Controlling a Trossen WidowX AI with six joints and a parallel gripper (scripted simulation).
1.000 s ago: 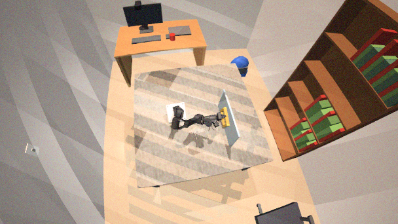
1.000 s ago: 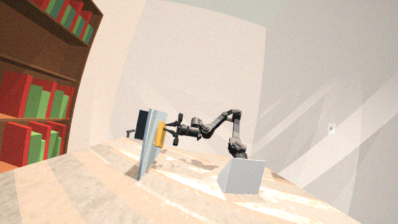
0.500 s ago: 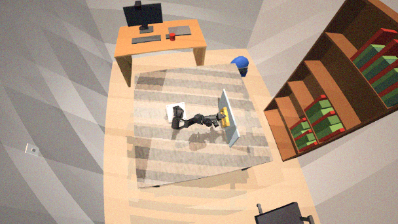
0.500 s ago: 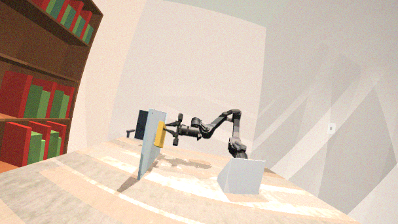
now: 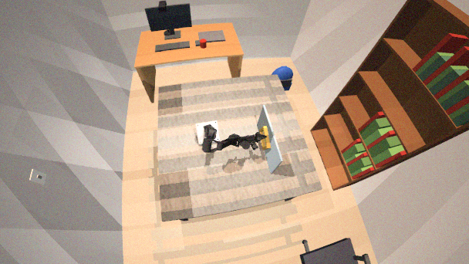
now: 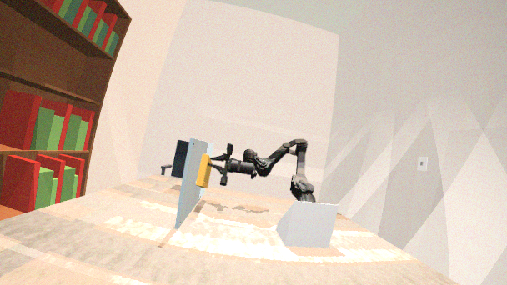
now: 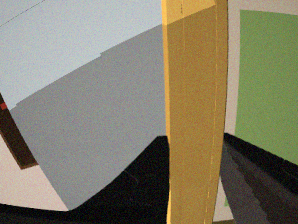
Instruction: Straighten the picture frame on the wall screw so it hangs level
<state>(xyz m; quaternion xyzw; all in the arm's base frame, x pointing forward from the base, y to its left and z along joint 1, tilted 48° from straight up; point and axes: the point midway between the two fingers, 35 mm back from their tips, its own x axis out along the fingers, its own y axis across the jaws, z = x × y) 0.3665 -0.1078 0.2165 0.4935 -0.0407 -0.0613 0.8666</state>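
Right now my gripper tip is 50 mm above the picture frame, 10 mm to the right of it and 10 mm short of it. Also, from my gripper tip: wall panel 70 mm below, 20 mm ahead.
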